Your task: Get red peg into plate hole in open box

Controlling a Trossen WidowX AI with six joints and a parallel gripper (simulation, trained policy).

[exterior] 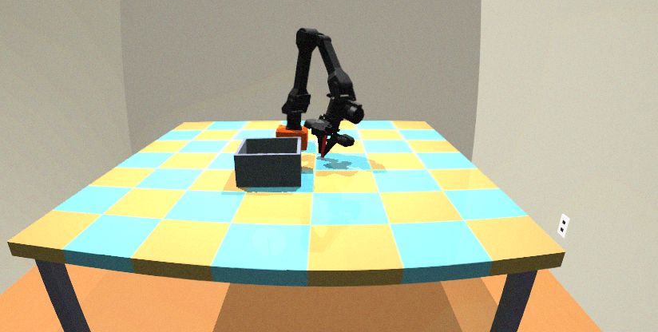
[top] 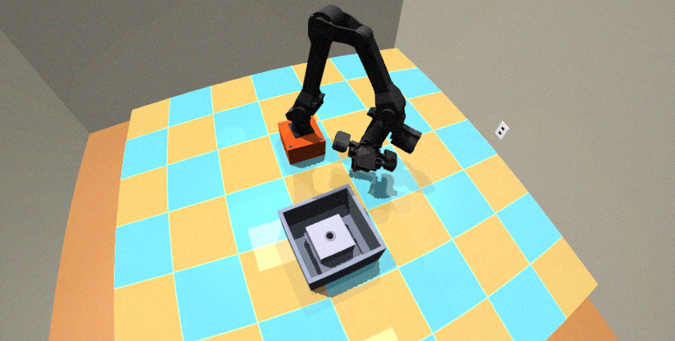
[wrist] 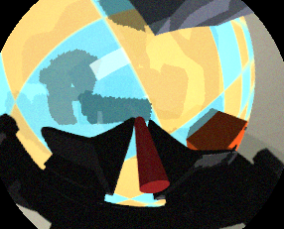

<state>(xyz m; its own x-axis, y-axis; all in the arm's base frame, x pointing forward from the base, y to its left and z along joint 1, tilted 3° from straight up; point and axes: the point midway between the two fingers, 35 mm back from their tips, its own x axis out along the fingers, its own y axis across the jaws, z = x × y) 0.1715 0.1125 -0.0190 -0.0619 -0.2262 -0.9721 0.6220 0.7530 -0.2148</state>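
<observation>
Right now the pale grey plate is 17 cm to the right of my gripper tip, 17 cm ahead of it and 4 cm above it. Also, from my gripper tip: dark grey box 17 cm to the right, 17 cm ahead, 2 cm above; red peg 3 cm above, 1 cm to the left.
</observation>
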